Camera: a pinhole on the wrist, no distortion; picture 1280 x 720 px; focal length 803.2 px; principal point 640.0 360.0 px. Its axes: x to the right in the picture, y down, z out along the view. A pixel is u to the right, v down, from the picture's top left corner.
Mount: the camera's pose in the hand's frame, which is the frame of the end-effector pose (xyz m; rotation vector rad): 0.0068 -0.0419 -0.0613 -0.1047 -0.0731 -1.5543
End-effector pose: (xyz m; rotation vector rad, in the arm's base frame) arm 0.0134 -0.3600 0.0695 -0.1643 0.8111 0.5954
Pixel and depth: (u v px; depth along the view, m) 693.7 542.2 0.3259
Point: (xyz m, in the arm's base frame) 0.2412 -0.2486 0.1850
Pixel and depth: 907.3 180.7 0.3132
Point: 0.2121 -0.3814 0.2807
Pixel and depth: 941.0 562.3 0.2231
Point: 0.2121 -0.3512 0.1273
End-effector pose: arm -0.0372 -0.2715 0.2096 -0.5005 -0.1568 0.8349
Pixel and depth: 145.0 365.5 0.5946
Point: -0.4457 0.1373 0.4462
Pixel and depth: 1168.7 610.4 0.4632
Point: 0.1275 -0.1566 0.7159
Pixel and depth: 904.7 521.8 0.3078
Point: 0.0026 -0.1827 0.4791
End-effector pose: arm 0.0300 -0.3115 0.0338 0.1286 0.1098 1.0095
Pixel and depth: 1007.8 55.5 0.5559
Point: 0.2054 -0.6251 0.5200
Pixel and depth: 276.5 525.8 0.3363
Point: -0.0132 -0.1797 0.3054
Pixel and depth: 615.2 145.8 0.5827
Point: 0.0024 -0.4366 0.5565
